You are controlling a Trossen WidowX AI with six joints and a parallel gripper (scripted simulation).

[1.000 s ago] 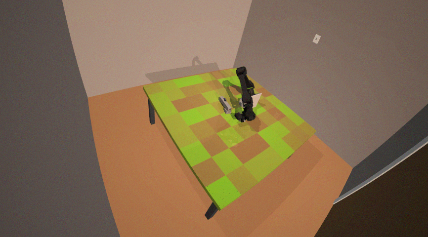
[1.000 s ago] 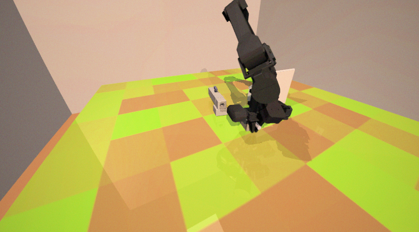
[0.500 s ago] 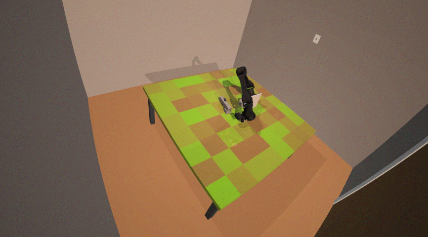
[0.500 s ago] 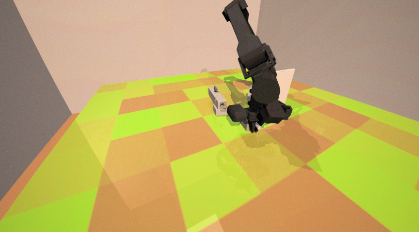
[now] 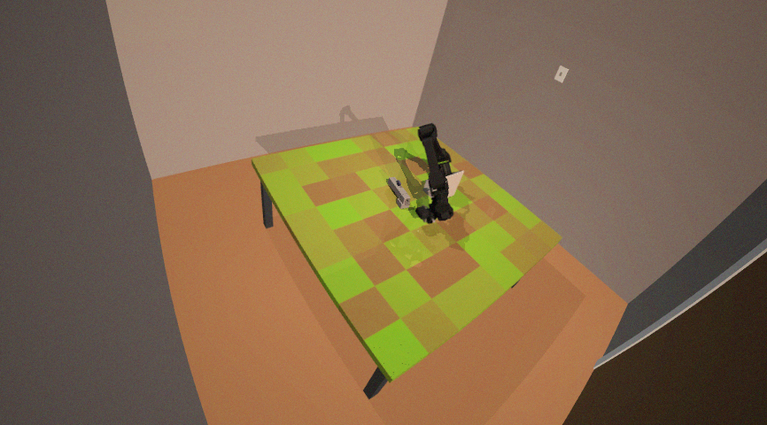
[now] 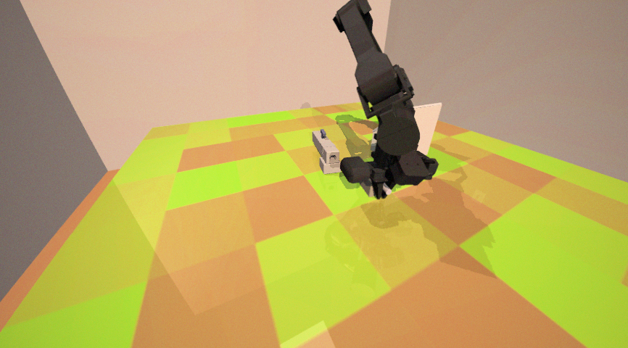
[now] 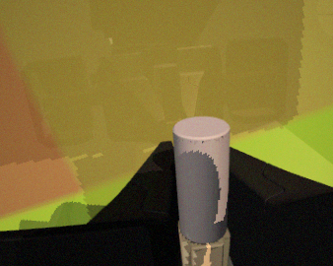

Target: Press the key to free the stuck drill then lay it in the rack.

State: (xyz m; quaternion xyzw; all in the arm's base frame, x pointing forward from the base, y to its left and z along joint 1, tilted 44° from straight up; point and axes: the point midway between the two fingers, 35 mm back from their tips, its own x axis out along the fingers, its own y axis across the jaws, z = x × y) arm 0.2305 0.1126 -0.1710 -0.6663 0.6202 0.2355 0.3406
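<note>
The drill lies 1 cm behind my gripper tip, 4 cm to the right of it and 3 cm above it. From my gripper tip the other things lie so: key (4 cm ahead, 25 cm to the right, 4 cm above); then grey rack (1 cm behind, 5 cm to the right, 1 cm above); then holder block (5 cm ahead, 23 cm to the right, 3 cm above).
</note>
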